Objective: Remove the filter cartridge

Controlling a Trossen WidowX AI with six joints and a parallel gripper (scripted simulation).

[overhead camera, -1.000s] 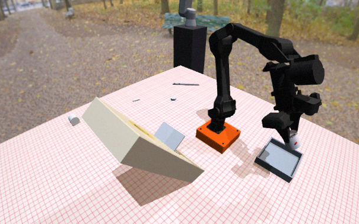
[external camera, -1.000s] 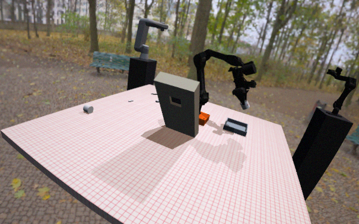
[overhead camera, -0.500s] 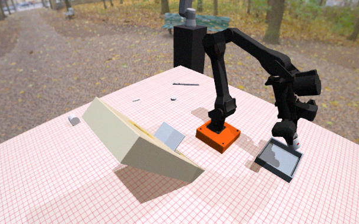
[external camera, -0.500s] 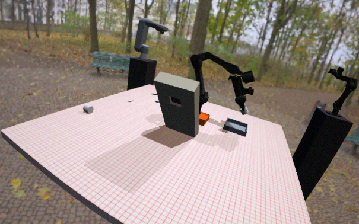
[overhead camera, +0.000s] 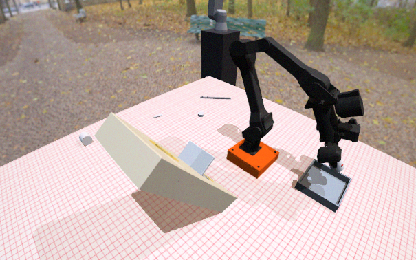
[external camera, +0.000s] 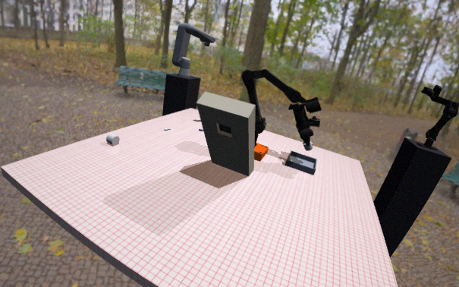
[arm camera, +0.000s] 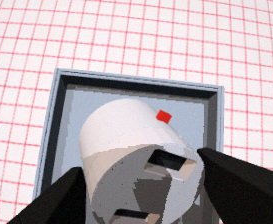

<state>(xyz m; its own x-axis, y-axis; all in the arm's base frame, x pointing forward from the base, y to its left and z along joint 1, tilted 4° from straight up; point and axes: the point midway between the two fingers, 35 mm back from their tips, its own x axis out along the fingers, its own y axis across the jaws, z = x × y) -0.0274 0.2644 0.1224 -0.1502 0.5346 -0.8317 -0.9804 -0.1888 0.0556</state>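
The white round filter cartridge lies right at my gripper tip. The rest, counted from my gripper tip: cream service panel: 360 mm ahead, 310 mm to the right, 50 mm above; dark tray: 110 mm below.
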